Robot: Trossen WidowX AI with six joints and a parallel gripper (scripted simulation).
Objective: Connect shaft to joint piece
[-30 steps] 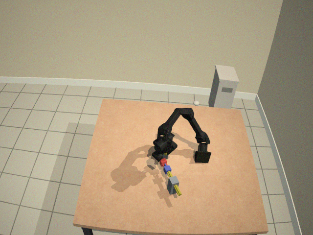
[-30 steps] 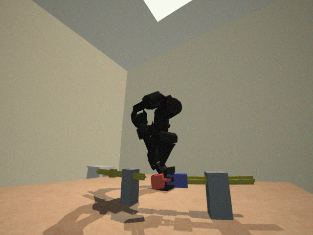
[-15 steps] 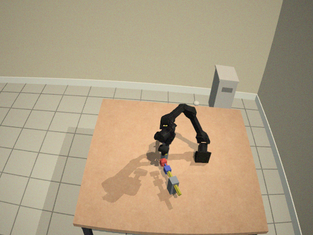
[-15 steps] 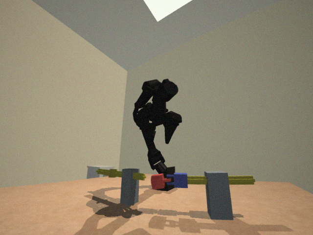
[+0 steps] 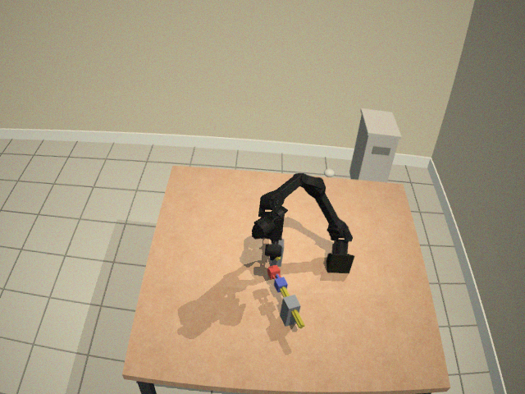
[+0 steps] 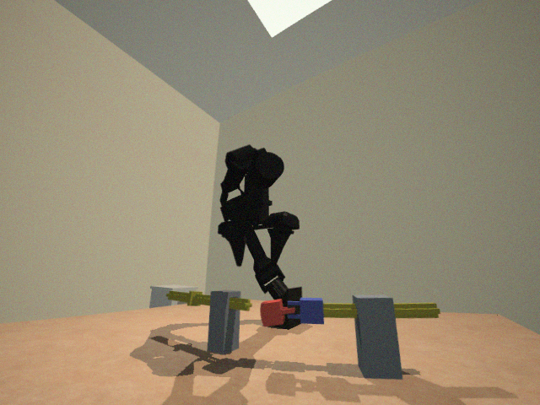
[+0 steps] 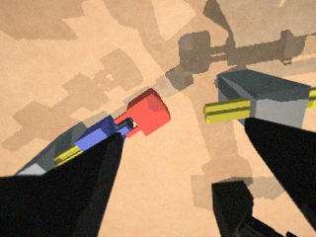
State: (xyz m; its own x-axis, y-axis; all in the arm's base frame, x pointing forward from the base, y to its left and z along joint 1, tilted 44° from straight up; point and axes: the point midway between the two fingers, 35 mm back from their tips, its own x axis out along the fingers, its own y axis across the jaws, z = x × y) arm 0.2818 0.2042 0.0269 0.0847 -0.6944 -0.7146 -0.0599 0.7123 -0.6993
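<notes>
My gripper tip is 9 cm above the red joint piece, 4 cm to the right of it and 2 cm past it.
</notes>
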